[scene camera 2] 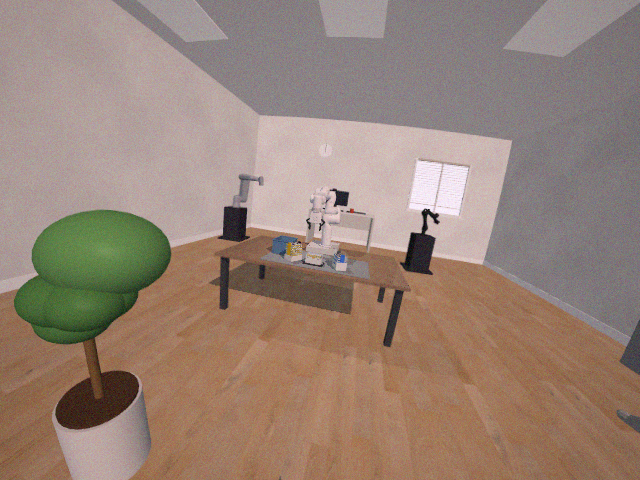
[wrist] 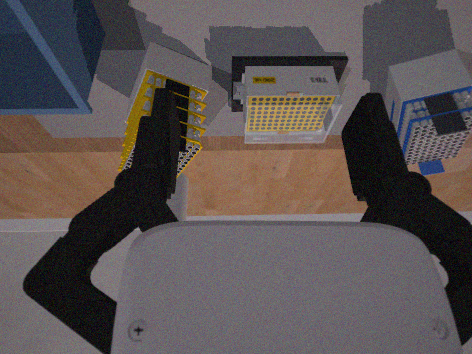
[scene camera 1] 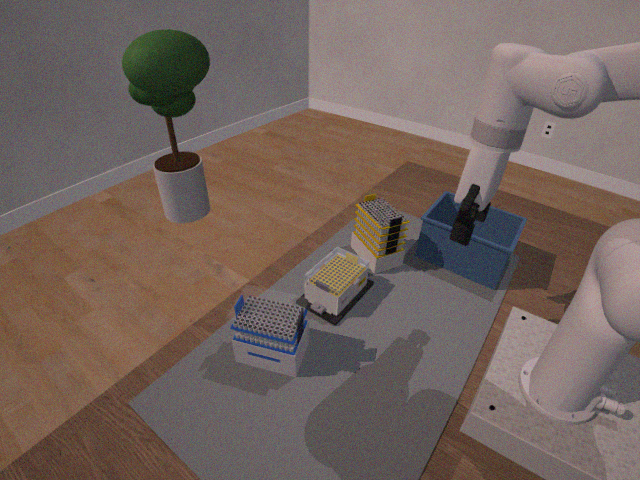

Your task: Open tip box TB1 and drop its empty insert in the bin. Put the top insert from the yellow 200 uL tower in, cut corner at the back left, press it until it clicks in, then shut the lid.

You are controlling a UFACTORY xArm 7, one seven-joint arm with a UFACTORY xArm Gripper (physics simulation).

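Observation:
Tip box TB1 (scene camera 1: 323,299) (scene camera 2: 313,256) (wrist: 292,80) stands upright on a dark base (scene camera 1: 338,318) (wrist: 240,62). Its yellow insert (scene camera 1: 338,274) (wrist: 291,113) shows a grid of holes that look empty. A clear lid (wrist: 285,137) shows around the top and behind the insert; whether it is shut is hard to tell. The yellow 200 uL tower (scene camera 1: 379,235) (scene camera 2: 294,251) (wrist: 194,120) is a stack of inserts with tips on a white base, partly hidden by a finger in the wrist view. My gripper (scene camera 1: 471,222) (scene camera 2: 315,225) (wrist: 264,110) is open and empty, high above the table near the bin.
The blue bin (scene camera 1: 460,258) (scene camera 2: 283,244) (wrist: 45,65) stands beside the yellow tower. A blue-edged tip stack (scene camera 1: 268,330) (scene camera 2: 339,262) (wrist: 435,120) stands on TB1's other side. All stand on a grey mat (scene camera 1: 232,413). The arm's base plate (scene camera 1: 496,361) lies along the near side.

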